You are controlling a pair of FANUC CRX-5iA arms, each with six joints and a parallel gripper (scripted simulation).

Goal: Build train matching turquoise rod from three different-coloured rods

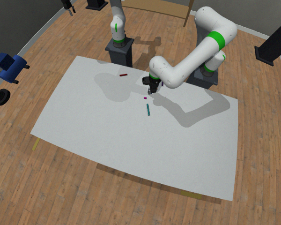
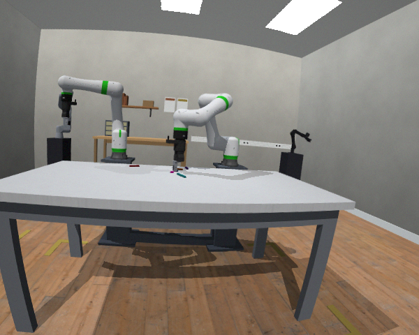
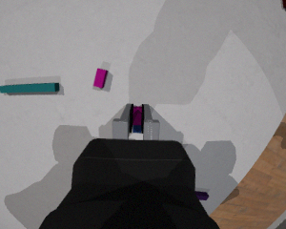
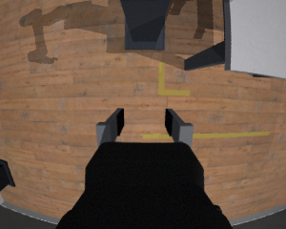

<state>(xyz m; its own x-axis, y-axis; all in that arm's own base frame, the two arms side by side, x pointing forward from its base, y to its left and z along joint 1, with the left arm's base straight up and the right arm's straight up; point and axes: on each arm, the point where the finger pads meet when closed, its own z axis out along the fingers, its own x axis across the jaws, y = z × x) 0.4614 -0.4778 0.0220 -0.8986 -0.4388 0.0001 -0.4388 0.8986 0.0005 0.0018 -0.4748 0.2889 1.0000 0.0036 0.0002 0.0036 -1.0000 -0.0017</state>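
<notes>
My left hand is 2 cm to the right of the blue rod, 2 cm above it and 1 cm past it. Round my left hand: purple rod (15 cm behind, 8 cm to the left, 2 cm below); then turquoise rod (15 cm ahead, 4 cm to the left, 2 cm below); then orange rod (7 cm behind, 3 cm to the left, 2 cm below).
</notes>
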